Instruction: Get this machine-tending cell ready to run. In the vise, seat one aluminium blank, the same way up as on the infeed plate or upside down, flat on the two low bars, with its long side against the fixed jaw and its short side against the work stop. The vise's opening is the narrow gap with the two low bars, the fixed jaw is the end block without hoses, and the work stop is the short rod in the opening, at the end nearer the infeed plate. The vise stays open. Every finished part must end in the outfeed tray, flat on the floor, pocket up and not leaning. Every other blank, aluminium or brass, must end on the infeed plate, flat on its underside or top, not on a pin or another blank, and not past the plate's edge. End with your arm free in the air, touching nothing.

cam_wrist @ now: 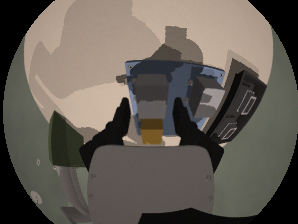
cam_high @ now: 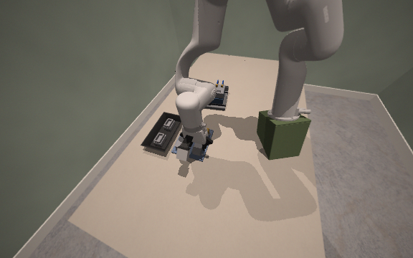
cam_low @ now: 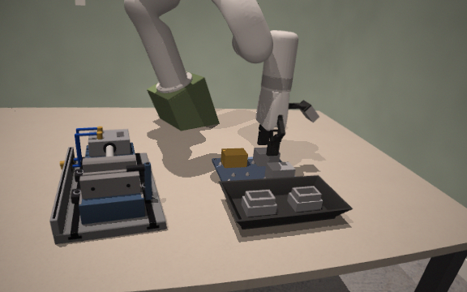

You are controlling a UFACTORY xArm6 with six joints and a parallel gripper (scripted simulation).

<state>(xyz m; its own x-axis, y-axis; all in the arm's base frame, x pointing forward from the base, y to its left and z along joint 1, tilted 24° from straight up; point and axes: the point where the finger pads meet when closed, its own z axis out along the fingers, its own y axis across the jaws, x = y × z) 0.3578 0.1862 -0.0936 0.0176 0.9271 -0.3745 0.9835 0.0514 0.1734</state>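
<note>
My hand is 9 cm to the left of the brass blank and 4 cm above it. From my hand the other things lie so: vise (39 cm to the right, 9 cm ahead, 2 cm below).
</note>
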